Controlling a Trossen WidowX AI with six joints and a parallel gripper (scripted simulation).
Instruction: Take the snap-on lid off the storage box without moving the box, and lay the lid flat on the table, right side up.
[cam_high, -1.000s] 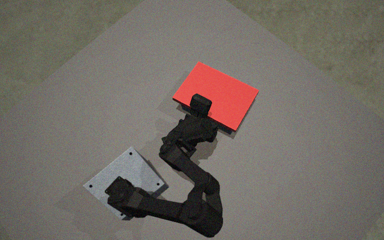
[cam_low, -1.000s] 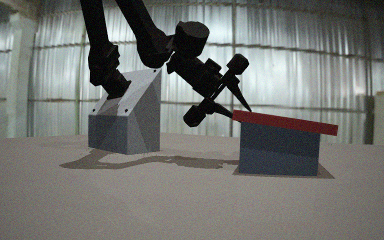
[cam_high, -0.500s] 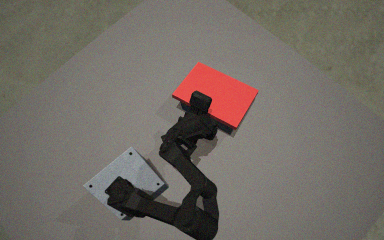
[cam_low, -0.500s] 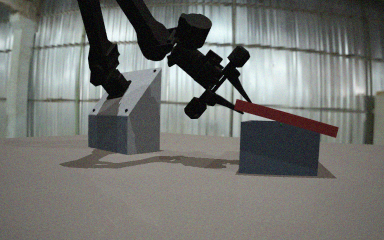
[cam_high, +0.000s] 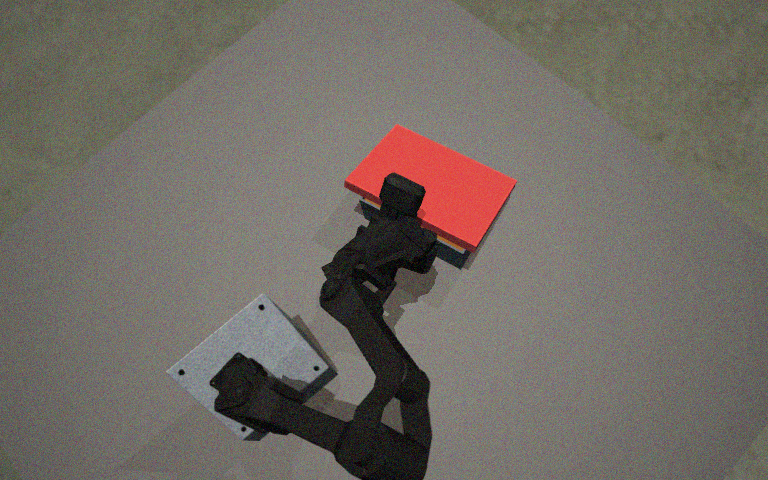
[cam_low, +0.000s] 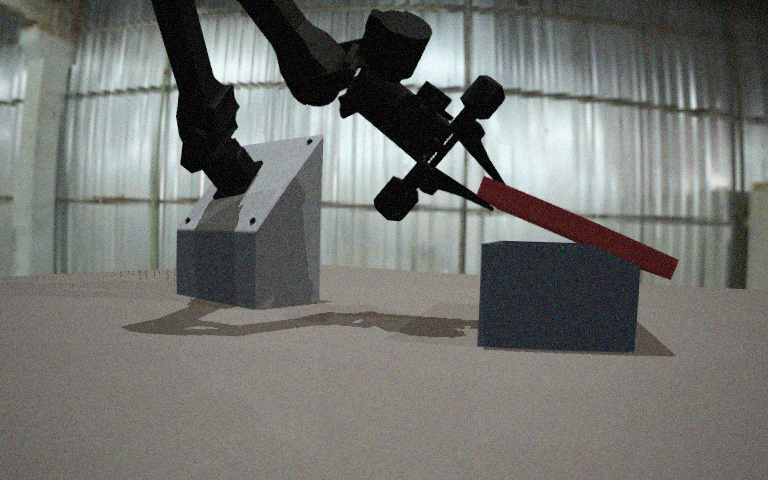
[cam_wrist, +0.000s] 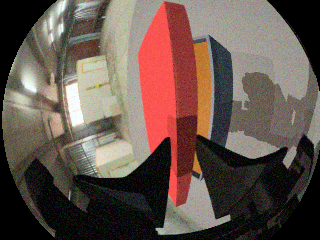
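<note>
The lid lies 70 mm ahead of my gripper tip, 20 mm to the left of it and 20 mm below it. The rest, counted from my gripper tip: storage box (90 mm below, 60 mm ahead, 10 mm to the left).
</note>
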